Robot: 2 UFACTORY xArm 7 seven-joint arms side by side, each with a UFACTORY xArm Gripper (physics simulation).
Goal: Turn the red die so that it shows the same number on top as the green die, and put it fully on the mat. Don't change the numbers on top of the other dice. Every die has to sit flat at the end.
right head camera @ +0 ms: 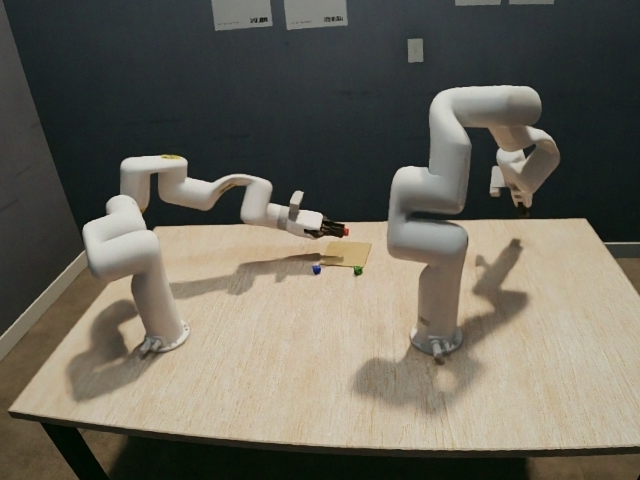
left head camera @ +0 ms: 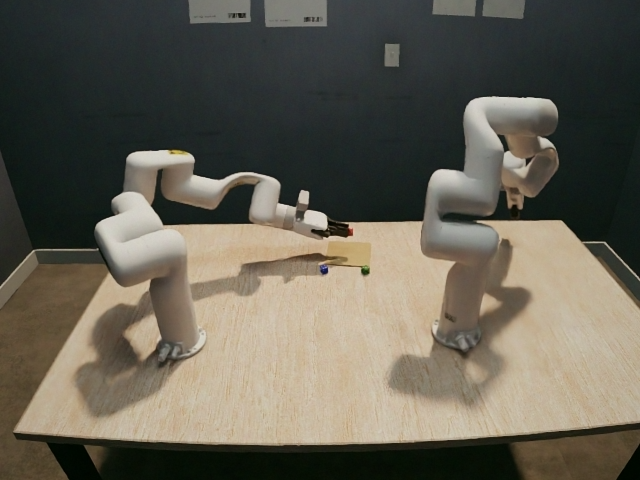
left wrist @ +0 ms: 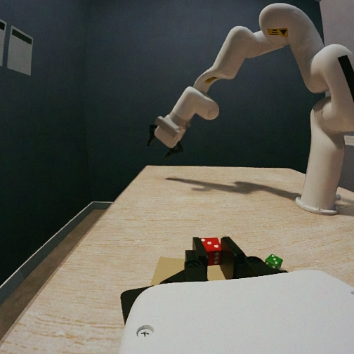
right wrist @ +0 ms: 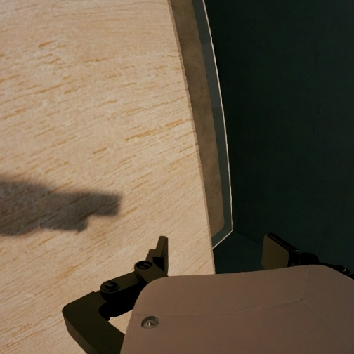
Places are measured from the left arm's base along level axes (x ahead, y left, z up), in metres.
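Where they show: left gripper, fingertip midpoint: (right head camera: 343,231) (left head camera: 348,231); right gripper, fingertip midpoint: (right head camera: 526,203) (left head camera: 515,205); left arm's base, origin of the base link: (right head camera: 167,336) (left head camera: 181,342); right arm's base, origin of the base link: (right head camera: 436,336) (left head camera: 455,332).
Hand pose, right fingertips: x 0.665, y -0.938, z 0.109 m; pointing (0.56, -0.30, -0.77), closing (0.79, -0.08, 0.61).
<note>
Each offset is from my right fingertips to the centre of the thing. Level surfaces: height alone.
The red die {dz -0.031, dx -0.197, dy +0.557 m} (left head camera: 351,231) (right head camera: 346,231) (left wrist: 212,250) is between the fingertips of my left gripper (left head camera: 347,232) (right head camera: 342,230) (left wrist: 209,251), which is shut on it. That gripper points nearly level to the right, above the tan mat {dz -0.107, dx -0.201, dy +0.558 m} (left head camera: 357,250) (right head camera: 356,250) (left wrist: 166,269). The red die's upper face in the left wrist view shows white pips; its exact number is hard to read. The green die {dz -0.099, dx -0.300, dy +0.498 m} (left head camera: 364,269) (right head camera: 357,270) (left wrist: 273,261) and the blue die {dz -0.099, dx -0.312, dy +0.622 m} (left head camera: 324,269) (right head camera: 316,269) sit on the table by the mat's near edge. My right gripper (right wrist: 216,251) is open and empty.
The right arm's gripper hangs near the back right of the wooden table {dz -0.109 m} (left head camera: 289,361) (right head camera: 268,361) (right wrist: 90,100). The dark wall (left head camera: 310,129) stands behind the table. Arm shadows fall across the table and part of the mat.
</note>
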